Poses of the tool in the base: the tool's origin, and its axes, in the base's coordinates. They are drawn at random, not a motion.
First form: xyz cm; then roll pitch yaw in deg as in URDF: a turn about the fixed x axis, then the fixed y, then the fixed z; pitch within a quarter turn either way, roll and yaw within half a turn.
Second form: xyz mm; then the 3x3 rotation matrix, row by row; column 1 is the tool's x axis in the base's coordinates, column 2 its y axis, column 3 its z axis. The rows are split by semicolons. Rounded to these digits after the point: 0 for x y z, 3 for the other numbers.
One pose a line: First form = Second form
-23.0 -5.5 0.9 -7.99 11.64 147.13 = -230 -55 9; -0.823 -0.514 -0.243; 0.532 -0.847 -0.008; -0.202 -0.136 0.970
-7.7 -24.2 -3.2 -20.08 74.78 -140.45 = -77 -242 -32; -0.202 0.853 -0.480; -0.167 -0.513 -0.842; -0.965 -0.090 0.247
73.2 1.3 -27.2 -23.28 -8.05 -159.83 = 732 13 -272; -0.929 0.265 0.257; -0.341 -0.881 -0.327; 0.140 -0.391 0.910
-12.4 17.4 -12.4 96.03 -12.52 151.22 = -124 174 -124; -0.856 0.240 0.459; 0.470 -0.012 0.883; 0.217 0.971 -0.103
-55.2 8.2 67.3 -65.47 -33.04 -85.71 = -552 82 673; 0.063 0.451 0.890; -0.836 -0.464 0.294; 0.545 -0.763 0.348
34.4 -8.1 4.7 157.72 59.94 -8.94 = 344 -81 47; 0.495 0.180 -0.850; -0.078 -0.965 -0.250; -0.866 0.190 -0.464
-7.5 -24.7 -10.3 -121.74 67.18 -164.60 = -75 -247 -103; -0.374 0.616 0.693; -0.103 0.715 -0.691; -0.922 -0.330 -0.204
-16.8 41.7 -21.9 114.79 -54.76 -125.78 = -168 417 -219; -0.337 0.093 -0.937; -0.468 0.847 0.253; 0.817 0.524 -0.242
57.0 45.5 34.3 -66.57 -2.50 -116.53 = 570 455 343; -0.446 0.338 0.829; -0.894 -0.213 -0.394; 0.044 -0.917 0.397
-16.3 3.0 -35.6 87.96 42.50 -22.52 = -163 30 -356; 0.681 0.637 -0.361; -0.282 -0.226 -0.932; -0.676 0.737 0.026
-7.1 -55.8 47.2 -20.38 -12.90 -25.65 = -71 -558 472; 0.879 0.476 -0.038; -0.422 0.811 0.405; 0.223 -0.339 0.914
